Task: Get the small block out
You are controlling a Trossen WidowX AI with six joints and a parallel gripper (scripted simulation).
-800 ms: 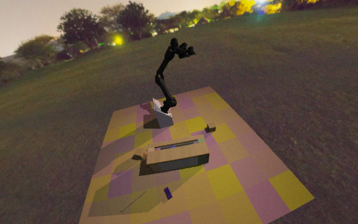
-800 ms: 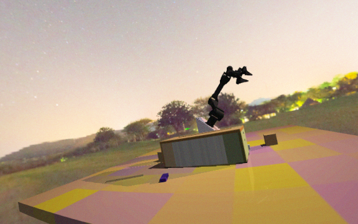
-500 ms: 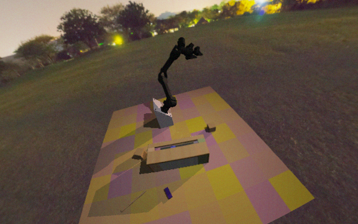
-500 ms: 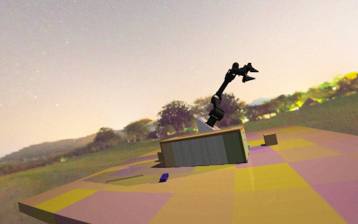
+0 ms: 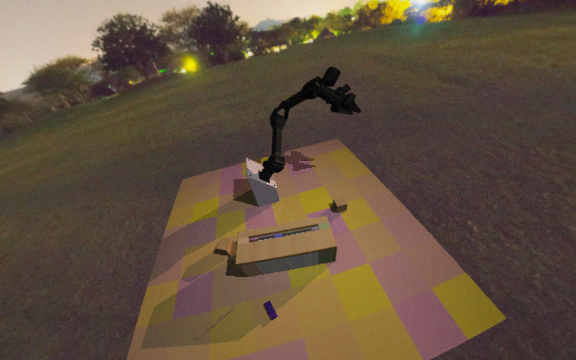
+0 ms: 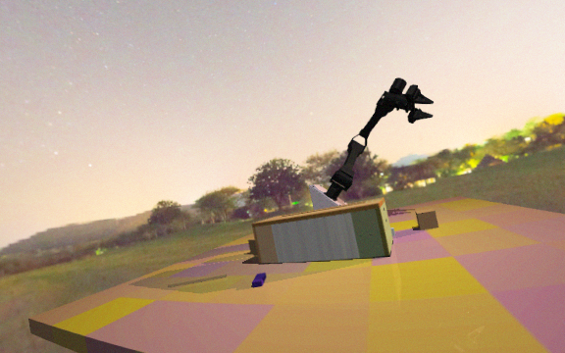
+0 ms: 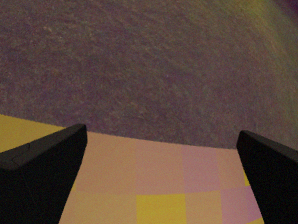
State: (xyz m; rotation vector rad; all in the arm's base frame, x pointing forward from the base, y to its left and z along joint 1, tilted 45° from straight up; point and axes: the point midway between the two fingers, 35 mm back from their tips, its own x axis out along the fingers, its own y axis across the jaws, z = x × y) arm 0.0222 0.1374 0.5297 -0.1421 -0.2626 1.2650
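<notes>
Now: gripper tip 33 cm short of the blue block, 49 cm to the left of it and 33 cm above it. The rest, counted from my gripper tip: tan cube (26 cm ahead, 74 cm to the right, 38 cm below); box (32 cm ahead, 46 cm to the right, 35 cm below).
</notes>
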